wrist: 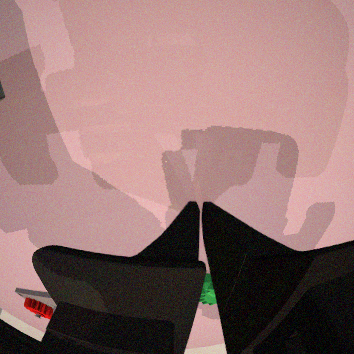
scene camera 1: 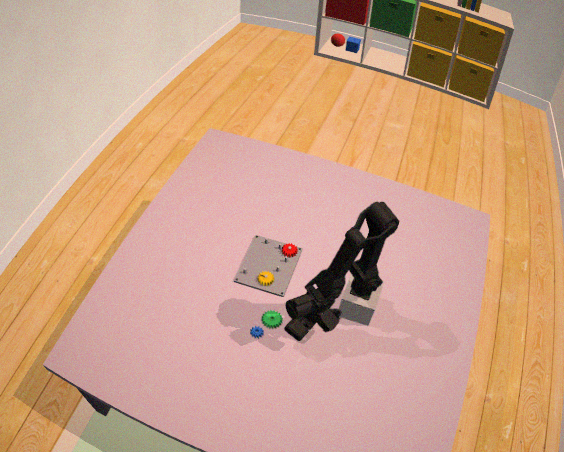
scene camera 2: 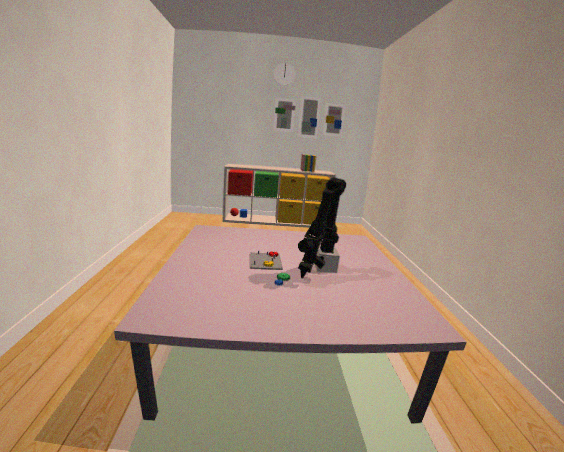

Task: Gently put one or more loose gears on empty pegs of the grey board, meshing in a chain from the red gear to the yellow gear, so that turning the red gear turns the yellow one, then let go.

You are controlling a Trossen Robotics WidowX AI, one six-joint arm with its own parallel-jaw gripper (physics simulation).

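Pixels of known places: gripper, fingertip midpoint: [wrist: 198, 208] [scene camera 1: 302, 326] [scene camera 2: 302, 277]; arm's base at its link origin: [scene camera 1: 362, 288] [scene camera 2: 326, 250].
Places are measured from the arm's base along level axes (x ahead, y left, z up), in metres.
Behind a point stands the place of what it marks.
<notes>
The grey board [scene camera 1: 256, 261] @(x 0.367, y -0.029, z -0.097 m) [scene camera 2: 259, 266] @(x 0.354, y 0.055, z -0.098 m) lies flat with several bare upright pegs. The red gear [scene camera 1: 289, 250] @(x 0.281, y -0.108, z -0.081 m) [scene camera 2: 273, 254] @(x 0.284, y -0.094, z -0.084 m) [wrist: 38, 307] @(x 0.266, y -0.099, z -0.087 m) sits at its back right corner, and the yellow gear [scene camera 1: 265, 278] @(x 0.306, y 0.033, z -0.080 m) [scene camera 2: 268, 263] @(x 0.308, y 0.043, z -0.082 m) sits near its front edge. The larger green gear [scene camera 1: 272, 319] @(x 0.225, y 0.163, z -0.088 m) [scene camera 2: 283, 276] @(x 0.230, y 0.178, z -0.086 m) [wrist: 208, 291] @(x 0.215, y 0.136, z -0.091 m) lies flat on the table in front of the board. The small blue gear [scene camera 1: 257, 332] @(x 0.247, y 0.226, z -0.089 m) [scene camera 2: 279, 282] @(x 0.250, y 0.237, z -0.090 m) lies beside it, front left. My gripper [scene camera 1: 298, 331] @(x 0.135, y 0.138, z -0.105 m) [scene camera 2: 303, 274] @(x 0.135, y 0.138, z -0.105 m) [wrist: 198, 208] @(x 0.135, y 0.138, z -0.105 m) is shut and empty, above the table to the right of the green gear. In the wrist view its fingers hide most of that gear.
The arm stands on a grey base block [scene camera 1: 357, 310] @(x -0.010, y 0.056, z -0.038 m) [scene camera 2: 329, 262] @(x -0.011, y 0.056, z -0.047 m) to the right of the board, on the pink table [scene camera 1: 165, 320] @(x 0.532, y 0.312, z -0.106 m) [scene camera 2: 210, 305] @(x 0.528, y 0.457, z -0.106 m). A shelf unit [scene camera 1: 487, 106] [scene camera 2: 224, 195] with coloured bins stands on the floor beyond the table.
</notes>
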